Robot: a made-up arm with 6 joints. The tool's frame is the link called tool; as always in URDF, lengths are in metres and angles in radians.
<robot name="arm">
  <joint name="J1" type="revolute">
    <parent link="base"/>
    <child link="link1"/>
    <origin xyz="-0.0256 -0.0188 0.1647" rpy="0 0 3.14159"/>
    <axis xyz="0 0 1"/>
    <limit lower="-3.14" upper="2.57"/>
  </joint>
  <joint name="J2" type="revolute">
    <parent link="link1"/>
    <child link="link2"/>
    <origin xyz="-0.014 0.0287 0.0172" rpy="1.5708 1.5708 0"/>
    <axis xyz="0 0 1"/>
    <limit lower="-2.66" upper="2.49"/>
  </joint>
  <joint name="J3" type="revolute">
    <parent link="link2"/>
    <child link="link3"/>
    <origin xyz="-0.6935 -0.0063 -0.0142" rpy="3.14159 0 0"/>
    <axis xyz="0 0 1"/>
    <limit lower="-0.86" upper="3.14"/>
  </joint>
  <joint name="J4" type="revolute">
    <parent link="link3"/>
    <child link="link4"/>
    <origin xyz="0.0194 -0.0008 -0.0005" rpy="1.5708 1.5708 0"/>
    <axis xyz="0 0 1"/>
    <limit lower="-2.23" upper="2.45"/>
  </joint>
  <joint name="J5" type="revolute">
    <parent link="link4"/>
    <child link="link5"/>
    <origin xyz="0.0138 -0.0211 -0.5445" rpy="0 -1.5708 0"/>
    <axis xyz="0 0 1"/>
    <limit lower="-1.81" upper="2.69"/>
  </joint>
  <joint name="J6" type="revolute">
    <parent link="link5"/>
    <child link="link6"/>
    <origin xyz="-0.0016 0.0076 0.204" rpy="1.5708 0 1.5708"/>
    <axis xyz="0 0 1"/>
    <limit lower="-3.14" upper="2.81"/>
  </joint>
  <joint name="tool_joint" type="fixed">
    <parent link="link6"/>
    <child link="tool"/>
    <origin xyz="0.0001 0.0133 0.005" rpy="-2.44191 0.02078 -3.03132"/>
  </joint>
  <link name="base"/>
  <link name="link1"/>
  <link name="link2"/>
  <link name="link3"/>
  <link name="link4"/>
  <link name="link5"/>
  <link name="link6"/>
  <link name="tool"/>
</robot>
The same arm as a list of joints. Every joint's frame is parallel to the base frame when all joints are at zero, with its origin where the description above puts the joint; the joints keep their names.
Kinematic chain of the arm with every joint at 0, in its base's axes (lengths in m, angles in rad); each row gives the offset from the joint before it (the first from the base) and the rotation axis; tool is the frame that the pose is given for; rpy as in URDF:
J1: xyz -0.0256 -0.0188 0.1647 axis +z
J2: xyz 0.0140 -0.0287 0.0172 axis +y
J3: xyz 0.0063 -0.0142 0.6935 axis -y
J4: xyz -0.0008 0.0005 -0.0194 axis -x
J5: xyz 0.5445 0.0138 0.0211 axis -y
J6: xyz 0.0016 -0.2040 -0.0076 axis -x
tool: xyz -0.0050 -0.0133 -0.0001 rpy 2.4560 -1.4586 1.3842
Joint limits (rad, base to tool): -3.1400..2.5700 -2.6600..2.4900 -0.8600..3.1400 -2.2300..2.4500 -1.8100..2.6900 -3.1400..2.8100

